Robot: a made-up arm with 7 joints. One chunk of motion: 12 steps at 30 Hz.
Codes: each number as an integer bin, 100 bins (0 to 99) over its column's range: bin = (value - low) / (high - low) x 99, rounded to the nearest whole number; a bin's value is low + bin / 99 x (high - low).
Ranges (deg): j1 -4..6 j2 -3..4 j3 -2..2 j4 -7..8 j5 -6..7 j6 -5..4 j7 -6..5
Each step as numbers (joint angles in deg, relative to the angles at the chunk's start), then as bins.
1 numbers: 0.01 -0.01 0.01 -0.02 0.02 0.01 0.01
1 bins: 40 42 50 46 46 55 54
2 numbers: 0.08 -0.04 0.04 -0.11 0.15 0.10 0.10
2 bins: 40 42 50 45 47 56 55
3 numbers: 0.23 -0.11 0.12 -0.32 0.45 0.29 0.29
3 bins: 42 41 52 44 49 58 57
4 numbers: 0.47 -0.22 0.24 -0.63 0.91 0.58 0.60
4 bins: 44 39 55 42 53 61 59
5 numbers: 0.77 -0.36 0.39 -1.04 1.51 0.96 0.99
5 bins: 47 37 59 39 57 66 63
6 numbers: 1.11 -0.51 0.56 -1.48 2.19 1.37 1.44
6 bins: 51 35 63 36 62 70 67
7 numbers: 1.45 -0.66 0.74 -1.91 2.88 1.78 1.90
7 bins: 54 33 68 34 68 75 71
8 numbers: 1.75 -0.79 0.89 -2.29 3.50 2.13 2.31
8 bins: 57 31 72 31 72 78 75
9 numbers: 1.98 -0.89 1.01 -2.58 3.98 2.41 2.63
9 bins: 59 30 74 29 76 82 78
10 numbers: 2.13 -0.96 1.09 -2.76 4.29 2.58 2.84
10 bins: 61 29 76 28 78 83 80
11 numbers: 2.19 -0.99 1.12 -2.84 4.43 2.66 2.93
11 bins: 61 28 77 27 79 84 80
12 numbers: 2.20 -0.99 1.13 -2.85 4.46 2.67 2.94
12 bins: 61 28 77 27 80 84 80
